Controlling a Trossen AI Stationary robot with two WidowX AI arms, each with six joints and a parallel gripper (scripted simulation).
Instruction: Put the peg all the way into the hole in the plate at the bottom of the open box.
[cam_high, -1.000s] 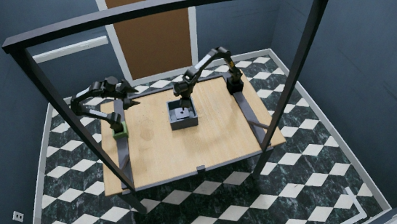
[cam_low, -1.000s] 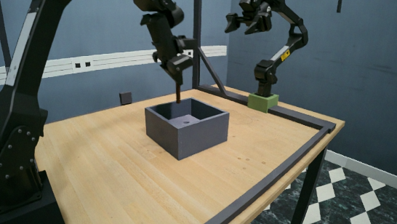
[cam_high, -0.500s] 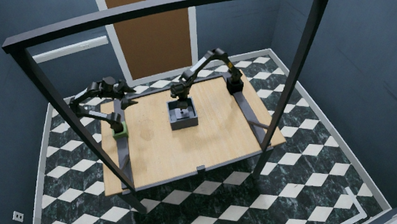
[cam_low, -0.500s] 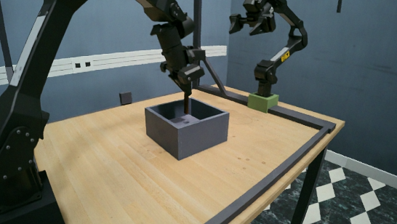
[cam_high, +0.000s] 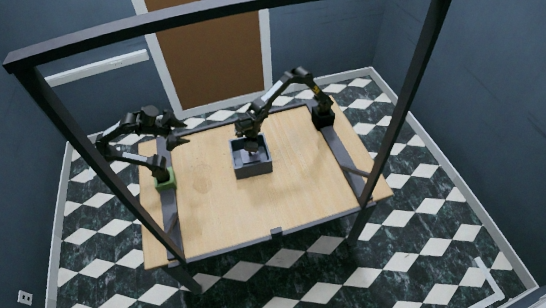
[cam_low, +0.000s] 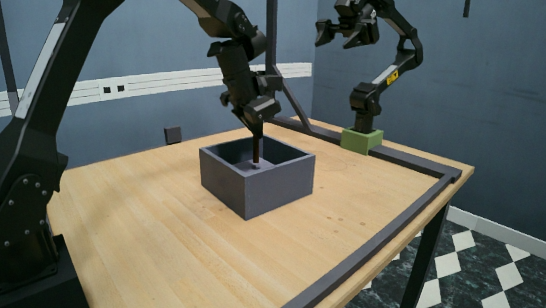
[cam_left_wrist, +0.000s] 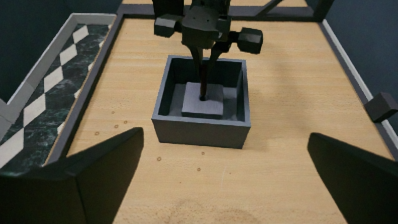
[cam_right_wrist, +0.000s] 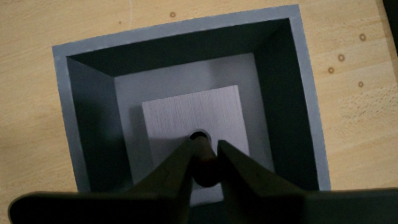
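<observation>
The dark brown peg is 5 cm below my right hand. The rest, counted from my right hand: pale plate: 12 cm below; box: 14 cm below.
</observation>
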